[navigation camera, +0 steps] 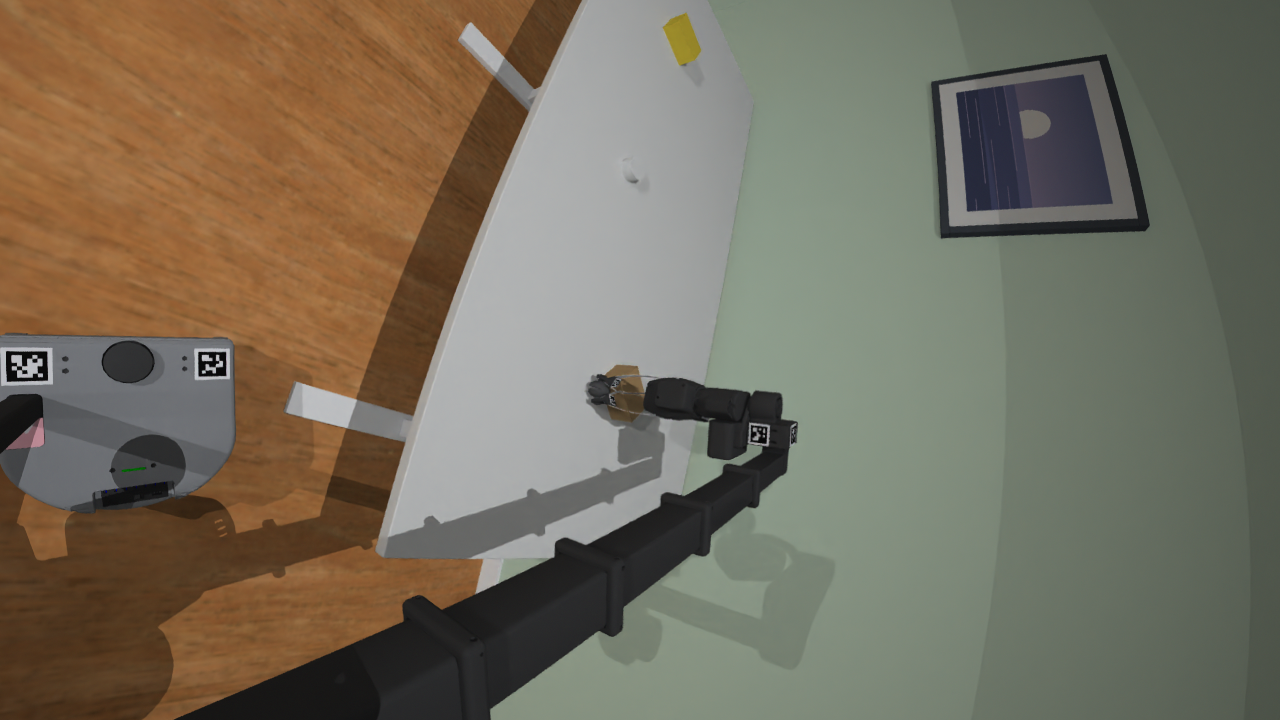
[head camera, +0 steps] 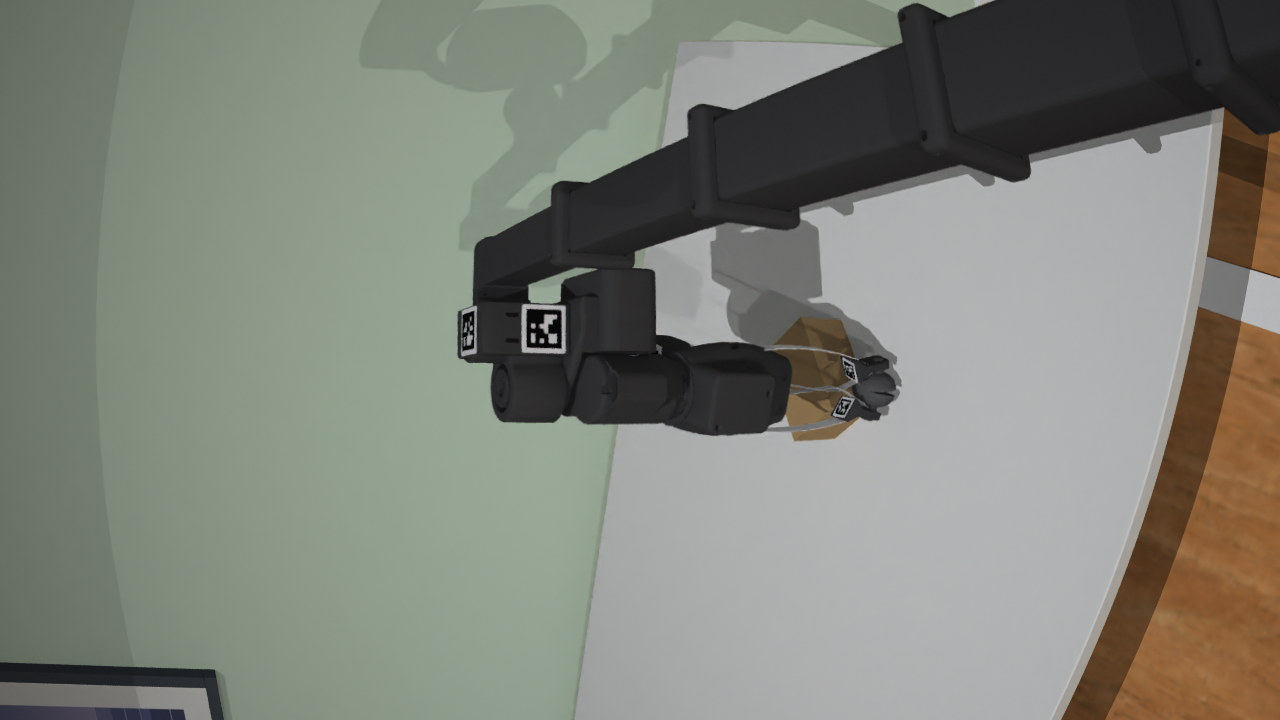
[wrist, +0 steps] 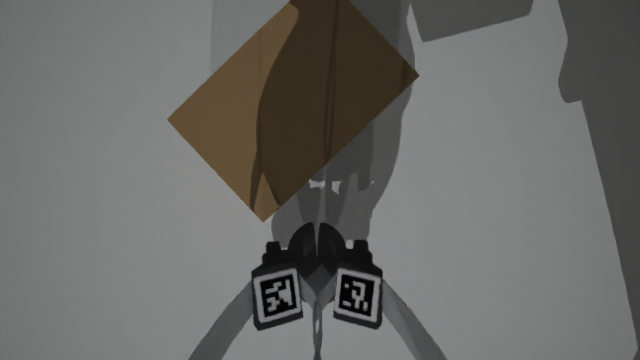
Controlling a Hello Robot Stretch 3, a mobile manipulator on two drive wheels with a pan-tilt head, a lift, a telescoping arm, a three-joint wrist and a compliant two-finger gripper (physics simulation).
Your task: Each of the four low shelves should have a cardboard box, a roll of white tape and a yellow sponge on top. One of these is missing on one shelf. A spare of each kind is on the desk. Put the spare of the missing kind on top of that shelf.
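Frame: origin at the robot's base, x down, y back, z left, level; millimetres.
Where they show: gripper, fingertip midpoint: (navigation camera: 591,388) (head camera: 888,388); robot's base, origin of the base link: (navigation camera: 129,359).
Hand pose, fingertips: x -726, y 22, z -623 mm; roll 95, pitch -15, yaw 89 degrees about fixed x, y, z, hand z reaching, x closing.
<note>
Things, the pixels of their top centre, and the offset from my fingertips. Level surfaces: height alone.
- cardboard box, middle of its top: (head camera: 798,379) (navigation camera: 634,394) dx -44, dy +12, dz -75 mm
- desk, its level: dx +6 mm
- white tape, middle of its top: (navigation camera: 638,168) dx -18, dy -441, dz -97 mm
- yellow sponge, middle of its top: (navigation camera: 690,36) dx -39, dy -854, dz -270 mm
The cardboard box (head camera: 819,353) (navigation camera: 631,380) (wrist: 300,100) lies on the desk (head camera: 760,555) (navigation camera: 554,268), turned at an angle in the wrist view. My gripper (head camera: 872,389) (navigation camera: 599,389) (wrist: 317,249) is shut, its fingertips touching each other with nothing between them. The fingertips are just past the box's near corner in the wrist view, on the side away from the wall. The roll of white tape (navigation camera: 631,171) stands farther along the desk in the navigation view, and the yellow sponge (navigation camera: 682,40) is near its far end. The four low shelves do not show.
The green wall (head camera: 313,402) (navigation camera: 850,358) runs along the desk's back edge. A framed picture (navigation camera: 1038,147) hangs on it. The telescoping arm (head camera: 805,147) (navigation camera: 554,591) reaches across the desk's end. White desk legs (navigation camera: 344,410) stand on the wooden floor between the robot's base (navigation camera: 116,420) and the desk.
</note>
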